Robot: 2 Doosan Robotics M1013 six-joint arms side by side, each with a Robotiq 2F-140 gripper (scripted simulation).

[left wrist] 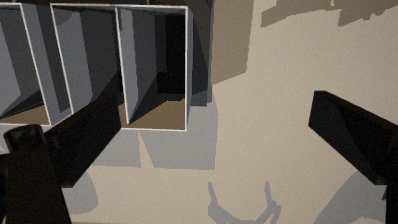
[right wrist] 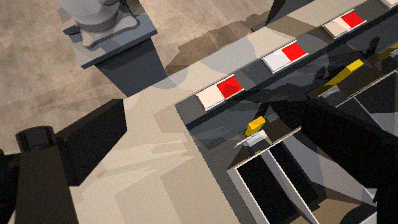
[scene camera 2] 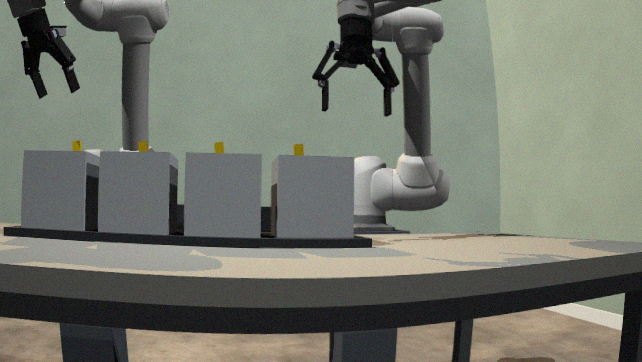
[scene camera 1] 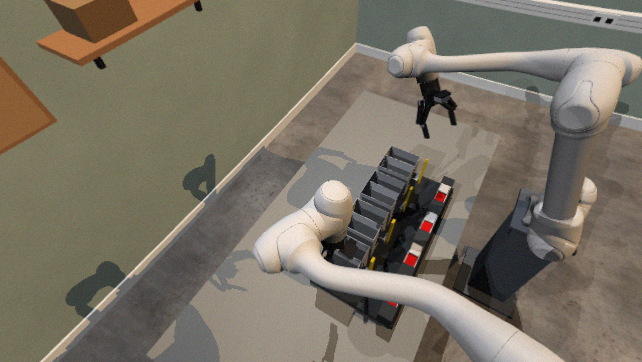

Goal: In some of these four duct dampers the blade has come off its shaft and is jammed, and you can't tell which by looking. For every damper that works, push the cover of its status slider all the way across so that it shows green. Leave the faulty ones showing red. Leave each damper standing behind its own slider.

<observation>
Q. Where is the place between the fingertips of the right gripper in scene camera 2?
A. At 58, 93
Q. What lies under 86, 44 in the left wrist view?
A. A damper.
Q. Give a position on a damper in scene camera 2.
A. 222, 197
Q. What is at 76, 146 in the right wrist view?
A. The right gripper.
</observation>
